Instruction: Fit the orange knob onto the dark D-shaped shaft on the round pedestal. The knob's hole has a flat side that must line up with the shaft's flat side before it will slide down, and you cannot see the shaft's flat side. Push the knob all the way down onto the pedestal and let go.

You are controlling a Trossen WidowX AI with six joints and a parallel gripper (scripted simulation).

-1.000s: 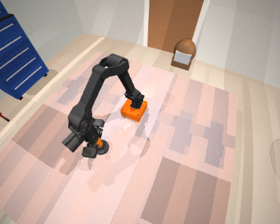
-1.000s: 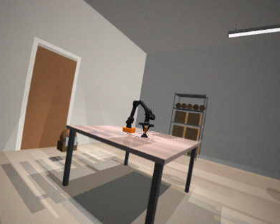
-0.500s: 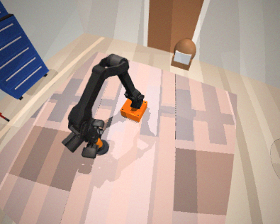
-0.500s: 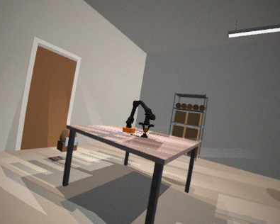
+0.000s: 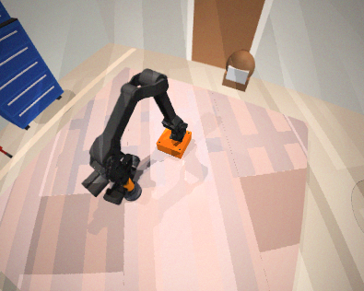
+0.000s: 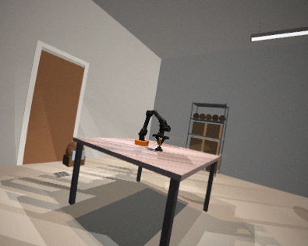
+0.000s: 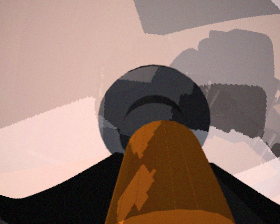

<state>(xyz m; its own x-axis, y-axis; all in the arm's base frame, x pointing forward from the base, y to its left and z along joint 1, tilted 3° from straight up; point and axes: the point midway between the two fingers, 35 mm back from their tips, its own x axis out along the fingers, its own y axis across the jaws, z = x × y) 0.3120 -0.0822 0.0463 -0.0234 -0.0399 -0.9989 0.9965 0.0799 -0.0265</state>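
Right now my gripper tip is 2 cm below the orange knob. Also, from my gripper tip: round pedestal (1 cm ahead, 4 cm below).
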